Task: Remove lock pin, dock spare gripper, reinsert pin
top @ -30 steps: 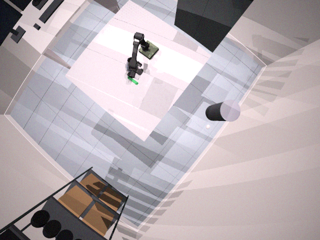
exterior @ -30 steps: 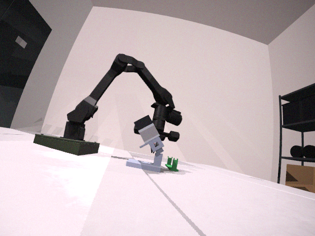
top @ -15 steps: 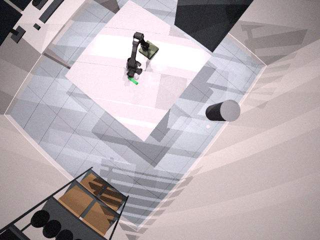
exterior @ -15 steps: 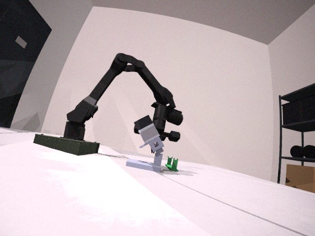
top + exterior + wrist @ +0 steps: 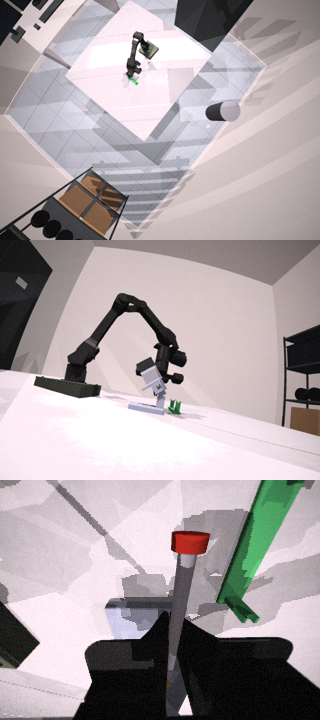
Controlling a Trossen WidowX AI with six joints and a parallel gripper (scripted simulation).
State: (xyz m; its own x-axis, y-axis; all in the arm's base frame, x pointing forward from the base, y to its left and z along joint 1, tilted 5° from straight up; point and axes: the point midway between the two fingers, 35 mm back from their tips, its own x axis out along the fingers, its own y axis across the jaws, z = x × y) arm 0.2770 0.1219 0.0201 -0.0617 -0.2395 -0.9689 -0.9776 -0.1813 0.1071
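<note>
Now: the mount socket 6 cm to the right of my gripper tip. Round my gripper tip: spare gripper (7 cm above, 6 cm to the right, 2 cm behind); green stand (8 cm ahead, 7 cm to the left, 3 cm below).
</note>
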